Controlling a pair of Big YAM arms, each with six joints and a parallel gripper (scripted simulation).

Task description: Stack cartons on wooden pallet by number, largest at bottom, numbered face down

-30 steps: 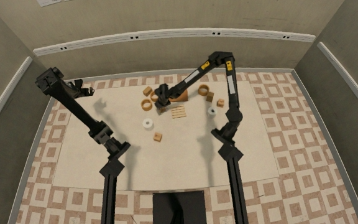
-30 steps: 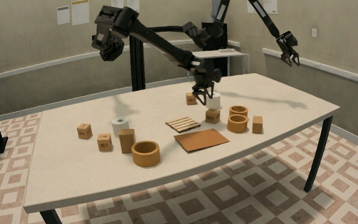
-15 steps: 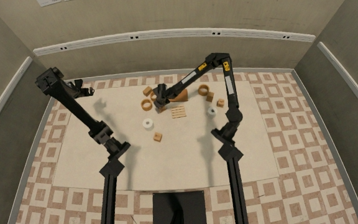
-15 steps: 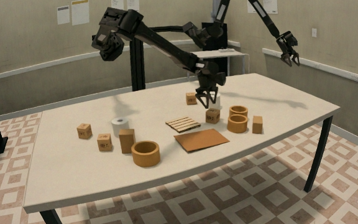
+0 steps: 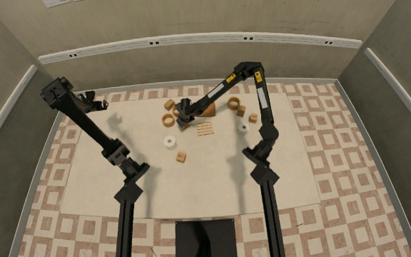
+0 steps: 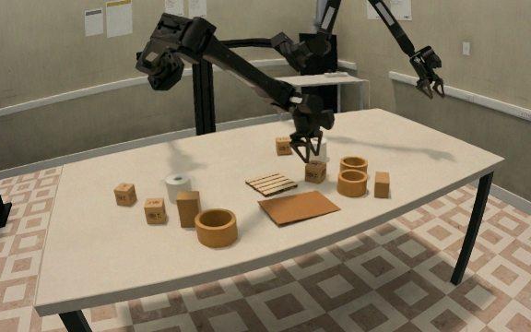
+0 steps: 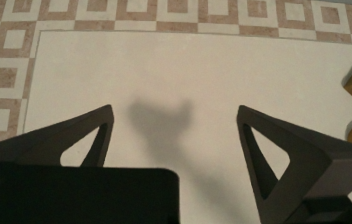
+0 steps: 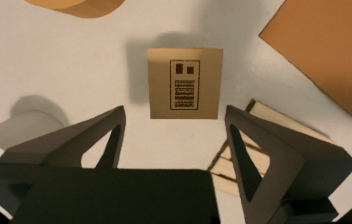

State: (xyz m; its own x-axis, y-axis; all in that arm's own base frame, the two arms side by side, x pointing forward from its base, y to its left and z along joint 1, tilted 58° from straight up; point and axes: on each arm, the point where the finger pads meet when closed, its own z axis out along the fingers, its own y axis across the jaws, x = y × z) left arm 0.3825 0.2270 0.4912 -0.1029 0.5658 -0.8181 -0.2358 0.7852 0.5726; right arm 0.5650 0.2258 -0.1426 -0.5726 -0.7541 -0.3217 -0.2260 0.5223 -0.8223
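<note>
My right hand is 40 mm above the carton and 20 mm short of it. The rest, counted from my right hand: plain box (440 mm to the right, 60 mm ahead, 30 mm below).
</note>
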